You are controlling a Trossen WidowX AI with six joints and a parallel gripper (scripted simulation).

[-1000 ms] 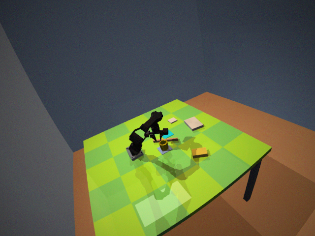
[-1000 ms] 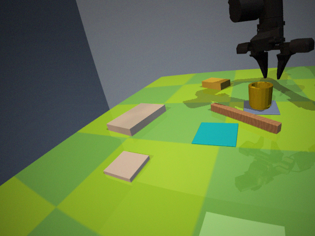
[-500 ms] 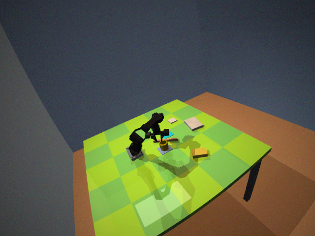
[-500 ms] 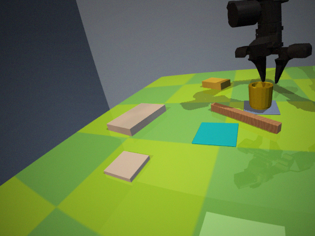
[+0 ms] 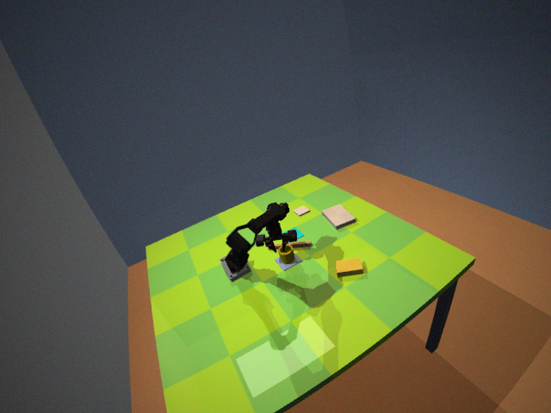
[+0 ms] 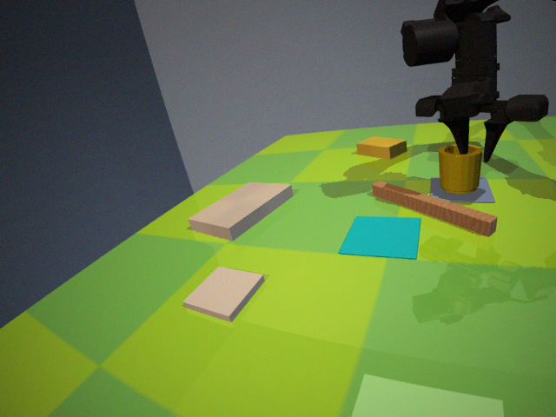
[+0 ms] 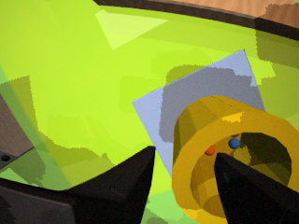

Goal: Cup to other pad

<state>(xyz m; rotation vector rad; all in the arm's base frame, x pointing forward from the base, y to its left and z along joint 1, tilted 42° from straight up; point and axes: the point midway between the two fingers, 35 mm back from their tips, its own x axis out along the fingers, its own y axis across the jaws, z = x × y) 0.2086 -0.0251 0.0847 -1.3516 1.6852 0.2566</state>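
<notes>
Now: the yellow cup 20 mm ahead of my gripper tip, 20 mm to the right of it and 20 mm below it. Round my gripper tip: grey pad (20 mm ahead, 20 mm to the right, 70 mm below); then cyan pad (140 mm ahead, 140 mm to the left, 70 mm below); then wooden bar (80 mm ahead, 60 mm to the left, 60 mm below).
</notes>
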